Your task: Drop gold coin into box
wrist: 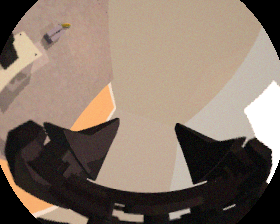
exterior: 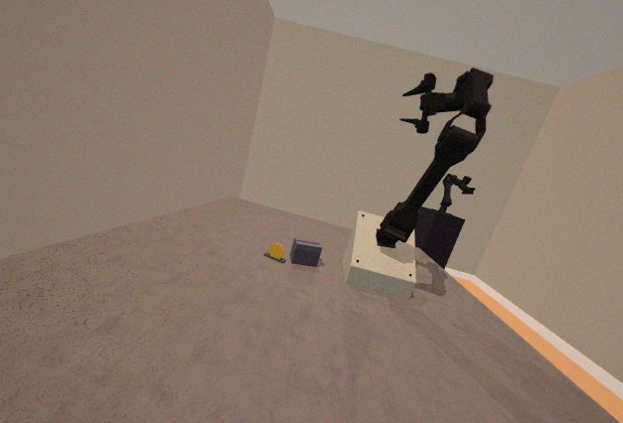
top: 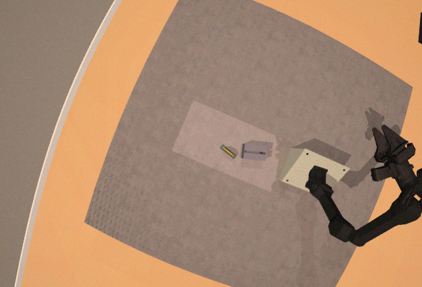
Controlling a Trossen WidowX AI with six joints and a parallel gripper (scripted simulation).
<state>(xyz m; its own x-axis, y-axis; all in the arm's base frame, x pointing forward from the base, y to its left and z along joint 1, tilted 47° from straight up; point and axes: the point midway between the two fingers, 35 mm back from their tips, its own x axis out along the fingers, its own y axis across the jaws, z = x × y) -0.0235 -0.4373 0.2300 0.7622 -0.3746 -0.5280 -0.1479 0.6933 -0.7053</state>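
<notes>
The gold coin is 60 cm below my gripper tip, 32 cm ahead of it and 18 cm to the left of it.
</notes>
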